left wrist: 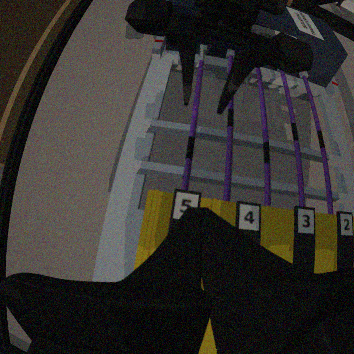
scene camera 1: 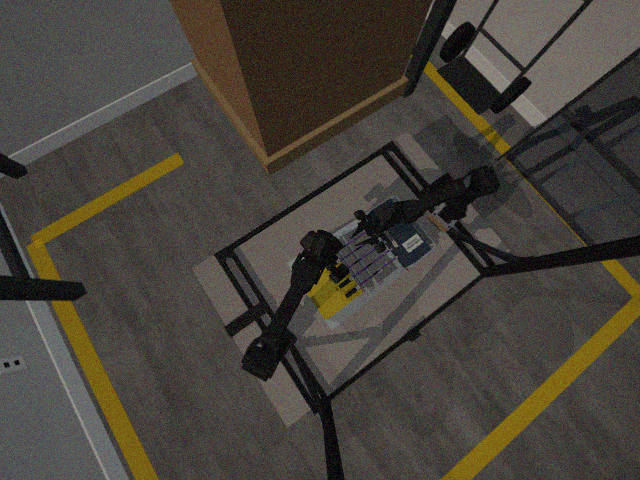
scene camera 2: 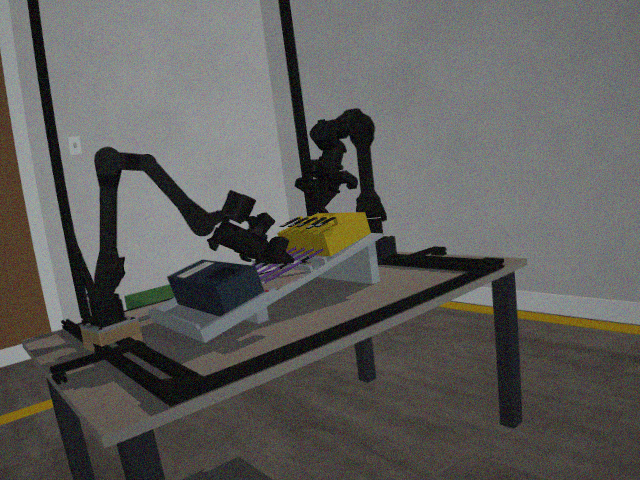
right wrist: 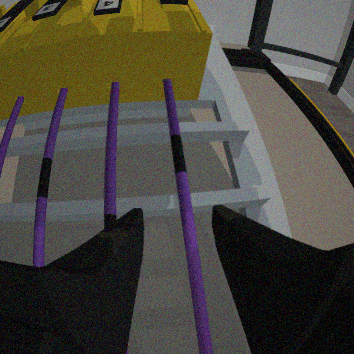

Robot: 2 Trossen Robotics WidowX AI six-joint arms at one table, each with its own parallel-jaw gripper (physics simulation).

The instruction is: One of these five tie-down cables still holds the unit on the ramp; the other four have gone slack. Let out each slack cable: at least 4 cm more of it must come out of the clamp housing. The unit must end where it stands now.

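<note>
A yellow clamp housing (scene camera 1: 330,299) (scene camera 2: 339,233) (left wrist: 154,225) (right wrist: 105,53) sits at the top of a grey ramp (scene camera 2: 351,267). Several purple cables run from it down to the dark blue unit (scene camera 1: 410,243) (scene camera 2: 215,286) (left wrist: 317,49). My right gripper (right wrist: 177,216) (left wrist: 202,109) (scene camera 2: 280,250) is open, its fingers astride cable 5 (left wrist: 191,140) (right wrist: 178,154) low on the ramp without pinching it. The black band on cable 4 (left wrist: 229,154) (right wrist: 112,140) lies farther from the housing than the other bands. My left gripper (left wrist: 195,216) (scene camera 2: 316,210) is shut and empty, its tip at the housing's number 5 tab.
A tall brown crate (scene camera 1: 309,71) stands behind the table (scene camera 2: 413,283). A hand cart (scene camera 1: 480,62) is parked at the back right. A black frame (scene camera 2: 413,305) rims the table top, and a black pole (scene camera 2: 294,95) rises behind the housing. A green strip (scene camera 2: 147,296) lies near the right arm's base.
</note>
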